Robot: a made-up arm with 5 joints.
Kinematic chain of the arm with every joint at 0, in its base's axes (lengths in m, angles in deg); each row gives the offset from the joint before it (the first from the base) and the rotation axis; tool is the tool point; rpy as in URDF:
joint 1: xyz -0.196 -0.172 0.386 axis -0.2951 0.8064 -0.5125
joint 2: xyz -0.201 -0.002 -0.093 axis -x
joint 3: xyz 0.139 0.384 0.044 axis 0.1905 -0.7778 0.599
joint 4: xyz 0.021 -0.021 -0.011 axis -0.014 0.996 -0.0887
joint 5: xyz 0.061 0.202 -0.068 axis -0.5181 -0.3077 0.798
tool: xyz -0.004 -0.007 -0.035 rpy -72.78 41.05 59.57
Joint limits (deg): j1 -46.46..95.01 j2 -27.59..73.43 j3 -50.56..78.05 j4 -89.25..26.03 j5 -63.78..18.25
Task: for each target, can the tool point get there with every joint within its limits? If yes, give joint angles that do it. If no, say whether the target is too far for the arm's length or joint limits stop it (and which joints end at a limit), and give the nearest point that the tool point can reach.
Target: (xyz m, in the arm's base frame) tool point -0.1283 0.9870 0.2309
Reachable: no: too far | nearest point -0.1905 0.4479 0.2667 | short by 0.544 m
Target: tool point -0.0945 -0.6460 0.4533
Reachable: no: joint limits stop it (at a limit: joint 2, joint 3, joint 5) | nearest point -0.3589 -0.2199 -0.1700 | short by 0.800 m
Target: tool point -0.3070 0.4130 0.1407
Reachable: yes | joints -17.56 26.74 58.44 -54.29 -3.27
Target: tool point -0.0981 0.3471 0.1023
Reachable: yes | joints -24.17 29.01 -29.73 -76.10 -37.41
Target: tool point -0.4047 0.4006 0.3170
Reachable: yes | joints -31.78 12.17 46.56 -77.15 -5.27
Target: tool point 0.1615 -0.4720 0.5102
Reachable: no: joint limits stop it (at a limit: joint 2, joint 4, joint 5) | nearest point 0.1781 0.0753 0.1041 | short by 0.682 m
